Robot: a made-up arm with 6 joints.
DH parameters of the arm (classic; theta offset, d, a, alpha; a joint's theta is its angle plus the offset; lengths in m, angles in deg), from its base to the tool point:
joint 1: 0 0.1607 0 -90
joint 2: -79.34 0 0.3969 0
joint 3: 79.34 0 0.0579 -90
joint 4: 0 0.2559 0 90
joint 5: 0 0 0.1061 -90
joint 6: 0 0.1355 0 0
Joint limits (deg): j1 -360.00..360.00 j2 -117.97..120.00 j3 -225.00..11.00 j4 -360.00..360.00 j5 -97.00..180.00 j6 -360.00..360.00
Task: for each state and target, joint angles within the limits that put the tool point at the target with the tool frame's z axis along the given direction. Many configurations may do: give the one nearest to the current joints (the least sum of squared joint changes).
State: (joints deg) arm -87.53 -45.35 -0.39 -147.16 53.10 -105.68
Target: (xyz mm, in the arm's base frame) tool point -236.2 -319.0 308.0 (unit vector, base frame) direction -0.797 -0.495 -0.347
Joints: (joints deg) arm -130.59 -3.30 -47.37 -136.51 24.28 -105.68
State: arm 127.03 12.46 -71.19 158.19 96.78 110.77
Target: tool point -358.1 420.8 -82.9 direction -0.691 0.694 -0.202
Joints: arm 129.34 58.62 -61.44 174.40 75.54 110.77
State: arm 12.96 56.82 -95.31 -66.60 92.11 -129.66
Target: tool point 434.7 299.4 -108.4 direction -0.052 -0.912 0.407
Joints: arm 50.61 92.45 -132.68 -60.85 141.92 -129.66
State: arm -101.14 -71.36 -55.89 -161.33 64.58 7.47
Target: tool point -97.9 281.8 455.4 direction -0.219 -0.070 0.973
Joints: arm -64.29 -117.86 -48.27 -139.24 20.42 7.47
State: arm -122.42 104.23 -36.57 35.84 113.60 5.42
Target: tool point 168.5 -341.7 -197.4 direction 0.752 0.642 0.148
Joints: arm -82.67 81.57 -79.46 56.60 97.36 5.42
